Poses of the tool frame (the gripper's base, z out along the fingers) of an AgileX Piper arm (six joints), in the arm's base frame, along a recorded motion.
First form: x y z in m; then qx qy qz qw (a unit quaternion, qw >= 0).
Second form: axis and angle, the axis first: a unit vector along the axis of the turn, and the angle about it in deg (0 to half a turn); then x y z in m. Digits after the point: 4 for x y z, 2 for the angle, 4 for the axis.
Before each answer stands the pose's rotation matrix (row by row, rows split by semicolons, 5 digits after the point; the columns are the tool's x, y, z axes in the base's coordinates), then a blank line. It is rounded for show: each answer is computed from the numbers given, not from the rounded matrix.
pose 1, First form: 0.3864, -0.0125, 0.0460, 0.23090, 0.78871, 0.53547, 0.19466
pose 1, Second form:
-0.81759 0.15576 0.55434; 0.57270 0.31991 0.75477; -0.05978 0.93456 -0.35076

0.2354, 0.8041, 0.5459, 157.55, 0.3864, -0.0125, 0.0460
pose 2, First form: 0.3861, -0.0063, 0.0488, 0.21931, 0.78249, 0.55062, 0.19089
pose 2, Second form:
-0.83093 0.13300 0.54025; 0.55343 0.29745 0.77797; -0.05723 0.94543 -0.32076

0.2234, 0.7971, 0.5609, 157.99, 0.3861, -0.0063, 0.0488
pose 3, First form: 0.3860, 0.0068, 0.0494, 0.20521, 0.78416, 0.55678, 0.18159
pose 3, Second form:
-0.84983 0.11962 0.51331; 0.52405 0.29577 0.79868; -0.05628 0.94774 -0.31404

0.2087, 0.7974, 0.5662, 159.08, 0.3860, 0.0068, 0.0494
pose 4, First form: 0.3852, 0.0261, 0.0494, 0.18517, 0.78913, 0.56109, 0.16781
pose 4, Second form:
-0.87510 0.10393 0.47264; 0.48056 0.30178 0.82340; -0.05705 0.94770 -0.31403

0.1878, 0.8005, 0.5692, 160.68, 0.3852, 0.0261, 0.0494
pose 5, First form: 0.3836, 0.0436, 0.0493, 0.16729, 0.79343, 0.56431, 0.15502
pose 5, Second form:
-0.89597 0.09051 0.43480; 0.44043 0.30713 0.84362; -0.05719 0.94735 -0.31504

0.1693, 0.8031, 0.5712, 162.16, 0.3836, 0.0436, 0.0493
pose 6, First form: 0.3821, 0.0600, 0.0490, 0.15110, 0.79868, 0.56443, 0.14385
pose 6, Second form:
-0.91295 0.07897 0.40035; 0.40375 0.31717 0.85813; -0.05921 0.94507 -0.32145

0.1527, 0.8071, 0.5704, 163.46, 0.3821, 0.0600, 0.0490
